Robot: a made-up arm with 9 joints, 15 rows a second.
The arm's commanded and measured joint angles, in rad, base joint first. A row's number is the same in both.
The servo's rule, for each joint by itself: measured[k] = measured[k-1] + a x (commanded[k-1-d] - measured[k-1]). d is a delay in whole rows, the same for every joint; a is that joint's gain. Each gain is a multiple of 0.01, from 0.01 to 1. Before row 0 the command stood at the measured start. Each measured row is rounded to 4 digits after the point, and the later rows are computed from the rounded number. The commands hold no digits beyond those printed.
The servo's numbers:
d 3
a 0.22 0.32 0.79 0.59 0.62 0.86 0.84 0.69 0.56
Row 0, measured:
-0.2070 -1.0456 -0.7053 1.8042 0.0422 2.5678 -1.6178 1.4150 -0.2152
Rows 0 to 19, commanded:
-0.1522 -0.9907 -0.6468 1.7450 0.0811 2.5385 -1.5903 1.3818 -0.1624
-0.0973 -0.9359 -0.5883 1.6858 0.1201 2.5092 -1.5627 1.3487 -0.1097
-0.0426 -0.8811 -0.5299 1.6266 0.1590 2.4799 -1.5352 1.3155 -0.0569
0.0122 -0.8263 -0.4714 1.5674 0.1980 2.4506 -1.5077 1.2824 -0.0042
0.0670 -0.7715 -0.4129 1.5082 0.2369 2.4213 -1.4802 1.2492 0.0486
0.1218 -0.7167 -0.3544 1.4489 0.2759 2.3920 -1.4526 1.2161 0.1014
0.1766 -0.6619 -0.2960 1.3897 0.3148 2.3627 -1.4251 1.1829 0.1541
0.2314 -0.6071 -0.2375 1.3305 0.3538 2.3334 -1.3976 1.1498 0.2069
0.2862 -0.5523 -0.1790 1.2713 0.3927 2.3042 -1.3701 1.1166 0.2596
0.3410 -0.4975 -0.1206 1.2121 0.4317 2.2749 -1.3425 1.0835 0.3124
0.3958 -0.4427 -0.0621 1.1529 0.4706 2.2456 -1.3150 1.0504 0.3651
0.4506 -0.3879 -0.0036 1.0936 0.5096 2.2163 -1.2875 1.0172 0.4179
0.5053 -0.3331 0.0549 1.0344 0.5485 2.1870 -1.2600 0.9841 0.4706
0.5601 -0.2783 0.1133 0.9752 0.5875 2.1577 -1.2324 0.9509 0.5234
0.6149 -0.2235 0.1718 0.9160 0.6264 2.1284 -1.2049 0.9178 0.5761
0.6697 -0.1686 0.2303 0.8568 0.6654 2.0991 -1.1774 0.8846 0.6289
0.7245 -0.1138 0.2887 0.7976 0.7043 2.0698 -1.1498 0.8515 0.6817
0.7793 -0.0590 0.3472 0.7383 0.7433 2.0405 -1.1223 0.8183 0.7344
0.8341 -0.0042 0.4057 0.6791 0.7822 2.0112 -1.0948 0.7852 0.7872
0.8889 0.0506 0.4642 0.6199 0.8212 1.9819 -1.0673 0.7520 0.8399
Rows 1 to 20, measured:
-0.2070 -1.0456 -0.7053 1.8042 0.0422 2.5678 -1.6178 1.4150 -0.2152
-0.2070 -1.0456 -0.7053 1.8042 0.0422 2.5678 -1.6178 1.4150 -0.2152
-0.2070 -1.0456 -0.7053 1.8042 0.0422 2.5678 -1.6178 1.4150 -0.2152
-0.1949 -1.0280 -0.6591 1.7693 0.0663 2.5426 -1.5947 1.3921 -0.1856
-0.1734 -0.9985 -0.6032 1.7200 0.0997 2.5139 -1.5678 1.3622 -0.1431
-0.1446 -0.9609 -0.5453 1.6649 0.1365 2.4847 -1.5404 1.3300 -0.0948
-0.1101 -0.9178 -0.4869 1.6074 0.1746 2.4554 -1.5129 1.2972 -0.0441
-0.0711 -0.8710 -0.4284 1.5489 0.2132 2.4261 -1.4854 1.2641 0.0078
-0.0287 -0.8216 -0.3699 1.4899 0.2521 2.3968 -1.4578 1.2310 0.0602
0.0165 -0.7705 -0.3115 1.4308 0.2910 2.3675 -1.4303 1.1978 0.1128
0.0638 -0.7182 -0.2530 1.3716 0.3299 2.3382 -1.4028 1.1647 0.1655
0.1127 -0.6651 -0.1945 1.3124 0.3688 2.3090 -1.3753 1.1315 0.2182
0.1629 -0.6115 -0.1361 1.2532 0.4078 2.2797 -1.3477 1.0984 0.2710
0.2141 -0.5575 -0.0776 1.1940 0.4467 2.2504 -1.3202 1.0653 0.3237
0.2661 -0.5032 -0.0191 1.1348 0.4857 2.2211 -1.2927 1.0321 0.3765
0.3187 -0.4488 0.0394 1.0756 0.5246 2.1918 -1.2652 0.9990 0.4292
0.3718 -0.3942 0.0978 1.0164 0.5636 2.1625 -1.2376 0.9658 0.4820
0.4253 -0.3396 0.1563 0.9572 0.6025 2.1332 -1.2101 0.9327 0.5347
0.4791 -0.2849 0.2148 0.8980 0.6415 2.1039 -1.1826 0.8995 0.5875
0.5331 -0.2301 0.2732 0.8388 0.6804 2.0746 -1.1550 0.8664 0.6403

